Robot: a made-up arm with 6 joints. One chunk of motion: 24 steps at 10 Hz.
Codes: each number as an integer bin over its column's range. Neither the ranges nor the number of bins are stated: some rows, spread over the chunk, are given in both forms.
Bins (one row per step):
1: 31 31 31 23 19 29
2: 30 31 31 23 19 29
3: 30 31 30 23 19 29
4: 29 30 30 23 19 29
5: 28 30 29 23 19 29
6: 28 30 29 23 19 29
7: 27 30 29 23 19 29
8: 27 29 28 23 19 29
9: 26 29 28 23 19 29
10: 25 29 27 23 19 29
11: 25 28 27 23 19 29
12: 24 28 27 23 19 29
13: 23 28 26 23 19 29
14: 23 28 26 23 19 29
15: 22 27 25 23 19 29
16: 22 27 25 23 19 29
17: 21 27 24 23 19 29
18: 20 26 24 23 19 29
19: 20 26 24 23 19 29
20: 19 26 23 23 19 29
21: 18 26 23 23 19 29
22: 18 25 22 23 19 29
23: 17 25 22 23 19 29
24: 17 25 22 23 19 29
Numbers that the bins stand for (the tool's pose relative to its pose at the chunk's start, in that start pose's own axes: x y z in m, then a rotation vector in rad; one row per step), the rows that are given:
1: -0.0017 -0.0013 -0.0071 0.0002 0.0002 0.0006
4: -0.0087 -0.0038 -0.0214 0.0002 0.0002 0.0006
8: -0.0157 -0.0063 -0.0500 0.0002 0.0002 0.0006
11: -0.0227 -0.0089 -0.0643 0.0002 0.0002 0.0006
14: -0.0297 -0.0089 -0.0786 0.0002 0.0002 0.0006
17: -0.0367 -0.0114 -0.1071 0.0002 0.0002 0.0006
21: -0.0471 -0.0140 -0.1214 0.0002 0.0002 0.0006
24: -0.0506 -0.0165 -0.1357 0.0002 0.0002 0.0006
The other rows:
2: -0.0052 -0.0013 -0.0071 0.0002 0.0002 0.0006
3: -0.0052 -0.0013 -0.0214 0.0002 0.0002 0.0006
5: -0.0122 -0.0038 -0.0357 0.0002 0.0002 0.0006
6: -0.0122 -0.0038 -0.0357 0.0002 0.0002 0.0006
7: -0.0157 -0.0038 -0.0357 0.0002 0.0002 0.0006
9: -0.0192 -0.0063 -0.0500 0.0002 0.0002 0.0006
10: -0.0227 -0.0063 -0.0643 0.0002 0.0002 0.0006
12: -0.0262 -0.0089 -0.0643 0.0002 0.0002 0.0006
13: -0.0297 -0.0089 -0.0786 0.0002 0.0002 0.0006
15: -0.0332 -0.0114 -0.0929 0.0002 0.0002 0.0006
16: -0.0332 -0.0114 -0.0929 0.0002 0.0002 0.0006
18: -0.0402 -0.0140 -0.1071 0.0002 0.0002 0.0006
19: -0.0402 -0.0140 -0.1071 0.0002 0.0002 0.0006
20: -0.0437 -0.0140 -0.1214 0.0002 0.0002 0.0006
22: -0.0471 -0.0165 -0.1357 0.0002 0.0002 0.0006
23: -0.0506 -0.0165 -0.1357 0.0002 0.0002 0.0006

